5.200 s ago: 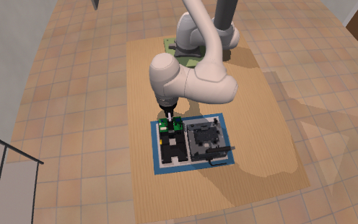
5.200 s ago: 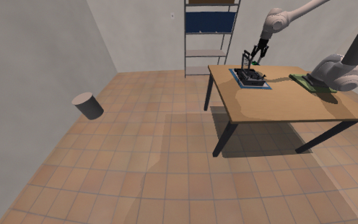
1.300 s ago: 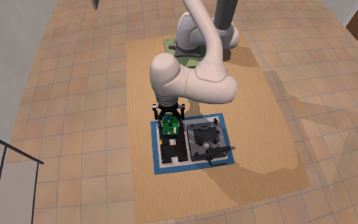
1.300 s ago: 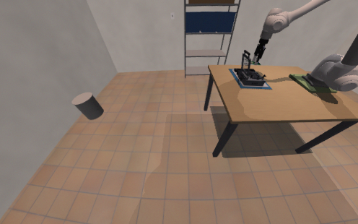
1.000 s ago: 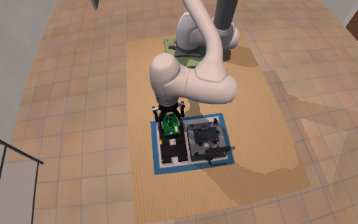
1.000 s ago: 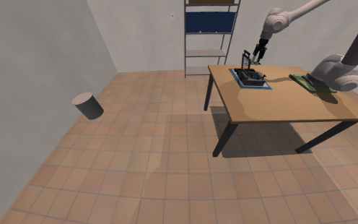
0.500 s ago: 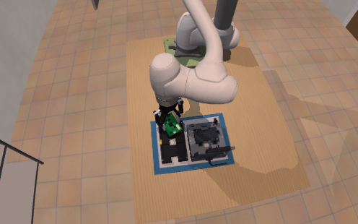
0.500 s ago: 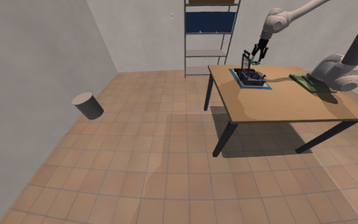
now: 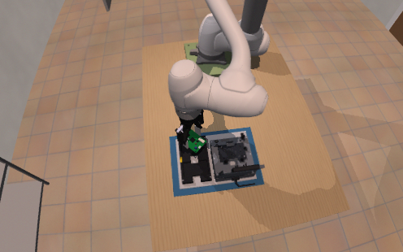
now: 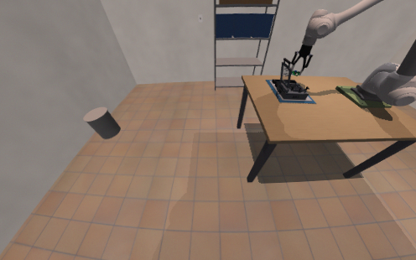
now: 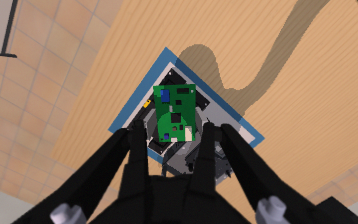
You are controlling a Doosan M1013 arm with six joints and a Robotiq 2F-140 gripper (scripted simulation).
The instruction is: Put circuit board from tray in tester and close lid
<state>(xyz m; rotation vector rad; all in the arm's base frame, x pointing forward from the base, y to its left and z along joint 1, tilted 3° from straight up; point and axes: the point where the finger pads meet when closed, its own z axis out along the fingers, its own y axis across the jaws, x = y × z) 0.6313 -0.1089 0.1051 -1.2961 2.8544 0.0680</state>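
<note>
The green circuit board is 2 cm below my hand. Round my hand: tester lid: 16 cm ahead, 19 cm to the left, 4 cm above; pin plate: 4 cm ahead, 18 cm to the left, 7 cm below.
</note>
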